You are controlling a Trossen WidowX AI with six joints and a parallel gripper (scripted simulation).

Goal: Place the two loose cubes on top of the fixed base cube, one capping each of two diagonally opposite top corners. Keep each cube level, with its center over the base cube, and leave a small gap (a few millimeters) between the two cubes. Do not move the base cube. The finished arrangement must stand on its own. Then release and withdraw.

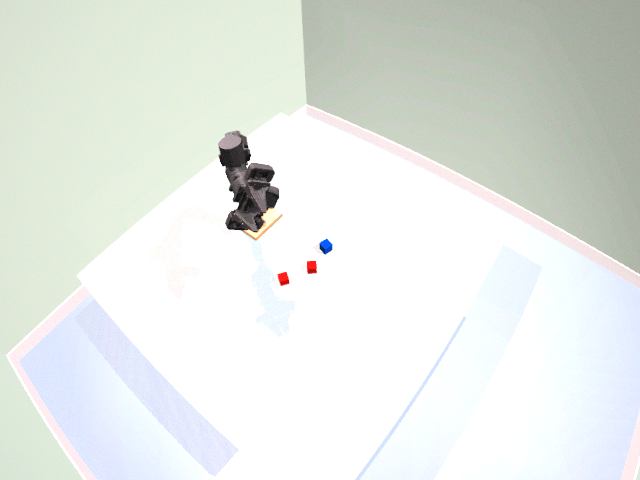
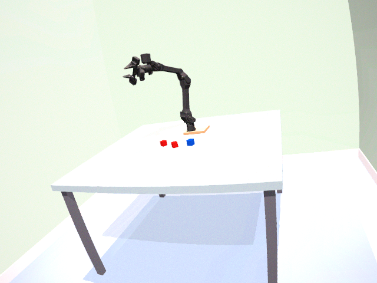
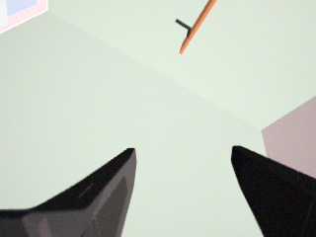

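Now: gripper tip 510 mm above the blue cube, 330 mm to the right of it and 10 mm past it.
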